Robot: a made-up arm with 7 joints. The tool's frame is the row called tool.
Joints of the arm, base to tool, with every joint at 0 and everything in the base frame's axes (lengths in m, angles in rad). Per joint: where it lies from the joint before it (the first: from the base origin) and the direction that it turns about. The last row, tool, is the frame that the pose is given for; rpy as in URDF.
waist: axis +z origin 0 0 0.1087
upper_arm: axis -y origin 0 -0.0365 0.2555
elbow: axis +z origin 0 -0.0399 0.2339
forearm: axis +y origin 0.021 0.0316 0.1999
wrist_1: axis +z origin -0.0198 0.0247 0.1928
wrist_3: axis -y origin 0 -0.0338 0.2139
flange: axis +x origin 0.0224 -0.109 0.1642
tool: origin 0 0 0 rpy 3.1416 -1.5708 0
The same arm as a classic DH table. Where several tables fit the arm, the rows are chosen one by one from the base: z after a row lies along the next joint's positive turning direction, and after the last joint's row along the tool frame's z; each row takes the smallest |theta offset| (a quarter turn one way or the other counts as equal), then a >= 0, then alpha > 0; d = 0 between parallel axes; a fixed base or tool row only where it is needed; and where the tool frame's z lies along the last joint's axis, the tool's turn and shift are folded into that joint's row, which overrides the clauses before.
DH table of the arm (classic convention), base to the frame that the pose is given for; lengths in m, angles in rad. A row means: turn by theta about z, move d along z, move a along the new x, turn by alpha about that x. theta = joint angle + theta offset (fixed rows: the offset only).
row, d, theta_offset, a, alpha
waist, 0.3642, 0, 0, 1.5708
upper_arm, 0.0764, 0, 0, -1.5708
elbow, 0.4338, 0, 0.021, -1.5708
forearm, 0.0563, 0, -0.0198, 1.5708
wrist_1, 0.4067, 0, 0, 1.5708
wrist_3, 0.1428, 1.5708, 0.1642, 1.5708
flange, 0.0224, 0, 0, 0

